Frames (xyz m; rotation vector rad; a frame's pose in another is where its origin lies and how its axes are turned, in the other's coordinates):
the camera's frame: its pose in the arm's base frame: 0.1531 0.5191 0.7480 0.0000 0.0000 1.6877
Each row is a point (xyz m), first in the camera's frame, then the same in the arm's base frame.
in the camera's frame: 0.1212 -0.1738 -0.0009
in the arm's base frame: 0.3116 0.6597 0.7471
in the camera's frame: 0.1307 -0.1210 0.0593
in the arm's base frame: 0.2580 0.6630 0.8073
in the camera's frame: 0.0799 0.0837 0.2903
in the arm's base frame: 0.0607 0.5887 1.0383
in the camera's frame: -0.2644 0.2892 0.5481
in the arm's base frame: -0.1033 0.2228 1.2961
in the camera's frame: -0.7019 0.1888 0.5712
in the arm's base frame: 0.0475 -0.2000 1.3192
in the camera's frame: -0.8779 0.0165 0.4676
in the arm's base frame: 0.2391 -0.3547 1.2156
